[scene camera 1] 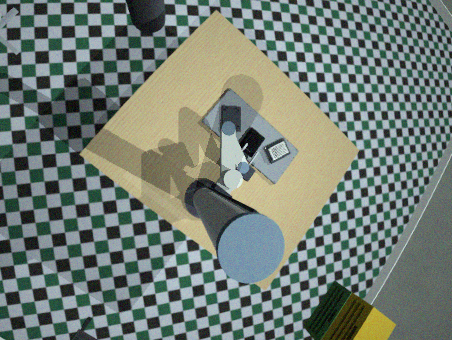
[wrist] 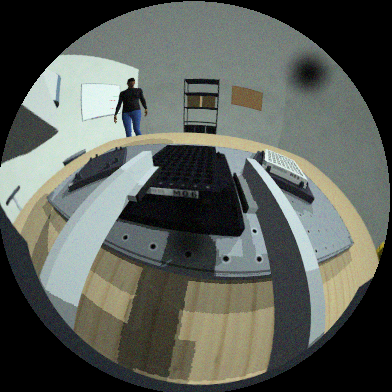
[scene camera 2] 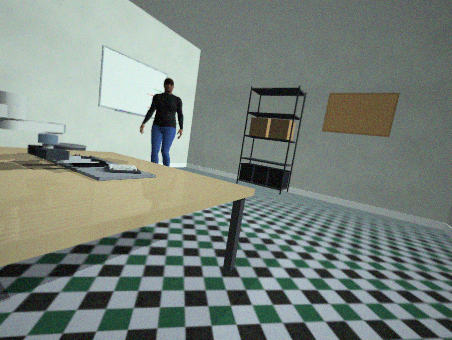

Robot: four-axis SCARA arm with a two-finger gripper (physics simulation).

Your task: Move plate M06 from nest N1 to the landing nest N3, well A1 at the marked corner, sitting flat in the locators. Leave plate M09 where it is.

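Black plate M06 sits in the middle black nest, its white M06 label facing the wrist camera. Whether it lies fully flat is hard to tell. White plate M09 sits in the right-hand nest. An empty dark nest with locator pegs is at the left; no nest label can be read. My gripper is shut on nothing, its fingers still standing apart, near the labelled end of M06. The fingers do not show clearly in scene camera 2.
The nests stand on a grey deck with small holes, on a wooden table. The arm's column rises near the table's edge. A person and a shelf rack are beyond the table.
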